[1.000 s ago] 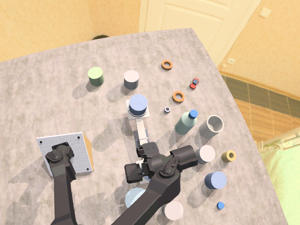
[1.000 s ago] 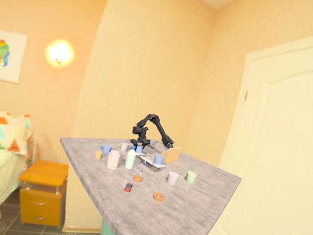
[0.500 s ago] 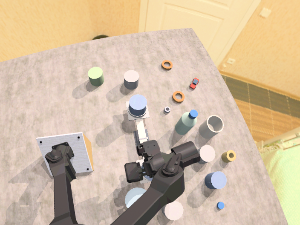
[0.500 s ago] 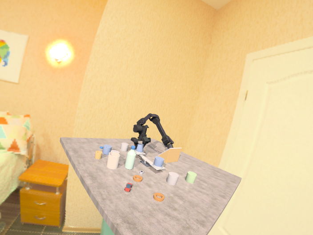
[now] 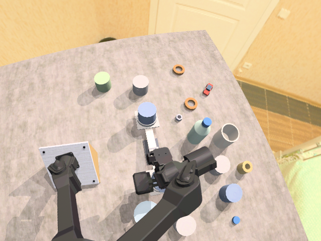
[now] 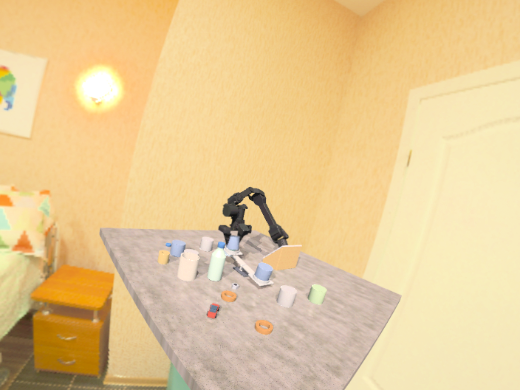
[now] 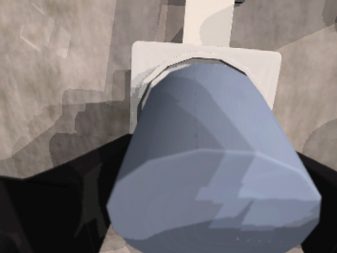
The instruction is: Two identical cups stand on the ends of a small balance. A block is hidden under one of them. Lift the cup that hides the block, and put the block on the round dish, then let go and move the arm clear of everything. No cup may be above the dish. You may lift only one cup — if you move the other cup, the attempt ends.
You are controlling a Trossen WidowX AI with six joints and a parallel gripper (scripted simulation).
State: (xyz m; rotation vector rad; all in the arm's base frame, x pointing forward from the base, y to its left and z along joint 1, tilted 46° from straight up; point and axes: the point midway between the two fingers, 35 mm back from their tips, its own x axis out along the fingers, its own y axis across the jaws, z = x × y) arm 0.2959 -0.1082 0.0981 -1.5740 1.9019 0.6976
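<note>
Right now the pale teal block is 2 cm below my gripper tip. The rest, counted from my gripper tip: nut 17 cm ahead, 24 cm to the left, 9 cm below; then balance beam 1 cm ahead, 13 cm to the left, 6 cm below; then round pale blue dish 8 cm behind, 10 cm to the right, 10 cm below.
</note>
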